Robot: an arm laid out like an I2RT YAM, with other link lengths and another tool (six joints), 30 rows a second.
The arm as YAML. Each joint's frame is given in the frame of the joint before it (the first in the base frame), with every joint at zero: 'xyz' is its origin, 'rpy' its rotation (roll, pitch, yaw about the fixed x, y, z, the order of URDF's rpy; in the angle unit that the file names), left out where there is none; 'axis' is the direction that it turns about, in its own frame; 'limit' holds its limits. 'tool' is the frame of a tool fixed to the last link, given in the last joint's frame.
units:
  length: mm
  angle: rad
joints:
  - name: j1
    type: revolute
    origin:
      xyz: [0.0, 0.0, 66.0]
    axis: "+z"
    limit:
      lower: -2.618
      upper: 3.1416
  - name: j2
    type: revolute
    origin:
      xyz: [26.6, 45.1, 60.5]
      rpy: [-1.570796, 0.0, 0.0]
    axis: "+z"
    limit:
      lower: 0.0
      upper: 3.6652
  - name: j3
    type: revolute
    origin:
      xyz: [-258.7, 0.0, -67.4]
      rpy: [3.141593, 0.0, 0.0]
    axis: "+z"
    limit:
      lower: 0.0
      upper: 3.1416
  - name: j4
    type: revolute
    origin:
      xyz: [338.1, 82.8, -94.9]
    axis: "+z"
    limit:
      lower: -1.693
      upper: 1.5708
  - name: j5
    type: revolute
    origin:
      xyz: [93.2, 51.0, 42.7]
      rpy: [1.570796, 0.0, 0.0]
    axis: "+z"
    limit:
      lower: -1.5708
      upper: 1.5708
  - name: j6
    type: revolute
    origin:
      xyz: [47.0, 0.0, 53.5]
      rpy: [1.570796, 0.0, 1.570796]
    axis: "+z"
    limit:
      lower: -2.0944
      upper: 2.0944
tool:
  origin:
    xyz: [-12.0, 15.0, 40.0]
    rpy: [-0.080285, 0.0, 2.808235]
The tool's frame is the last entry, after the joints.
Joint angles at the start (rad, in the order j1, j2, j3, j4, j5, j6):
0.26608 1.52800 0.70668 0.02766 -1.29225 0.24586
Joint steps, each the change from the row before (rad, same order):
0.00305 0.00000 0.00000 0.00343 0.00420 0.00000
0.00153 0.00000 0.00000 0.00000 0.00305 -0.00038
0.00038 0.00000 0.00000 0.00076 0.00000 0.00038
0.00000 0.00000 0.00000 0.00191 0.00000 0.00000
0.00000 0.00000 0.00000 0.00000 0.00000 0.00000
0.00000 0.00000 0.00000 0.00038 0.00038 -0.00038
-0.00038 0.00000 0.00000 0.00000 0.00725 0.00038
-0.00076 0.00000 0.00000 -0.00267 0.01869 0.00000
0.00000 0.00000 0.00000 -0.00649 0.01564 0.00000
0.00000 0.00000 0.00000 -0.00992 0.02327 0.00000
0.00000 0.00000 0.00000 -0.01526 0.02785 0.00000
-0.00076 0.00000 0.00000 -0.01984 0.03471 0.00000
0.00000 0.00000 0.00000 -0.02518 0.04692 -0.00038
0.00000 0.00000 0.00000 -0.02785 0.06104 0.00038
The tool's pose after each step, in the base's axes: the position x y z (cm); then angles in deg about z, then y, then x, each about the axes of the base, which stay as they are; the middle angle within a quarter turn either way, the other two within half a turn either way. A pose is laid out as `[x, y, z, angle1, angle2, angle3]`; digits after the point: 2 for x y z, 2 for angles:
[32.42, 21.15, 11.09, -141.52, -0.93, -97.85]
[32.41, 21.20, 11.07, -141.57, -0.89, -97.97]
[32.40, 21.22, 11.07, -141.59, -0.91, -97.96]
[32.42, 21.22, 11.09, -141.69, -0.89, -97.93]
[32.42, 21.22, 11.09, -141.69, -0.89, -97.93]
[32.42, 21.22, 11.09, -141.74, -0.87, -97.94]
[32.48, 21.22, 11.04, -141.75, -0.55, -98.23]
[32.59, 21.20, 10.91, -141.68, 0.25, -99.00]
[32.63, 21.19, 10.77, -141.40, 0.84, -99.72]
[32.70, 21.17, 10.56, -140.94, 1.70, -100.80]
[32.74, 21.13, 10.28, -140.20, 2.67, -102.18]
[32.79, 21.05, 9.93, -139.20, 3.85, -103.96]
[32.83, 20.95, 9.47, -137.93, 5.33, -106.40]
[32.92, 20.80, 8.89, -136.44, 7.20, -109.58]

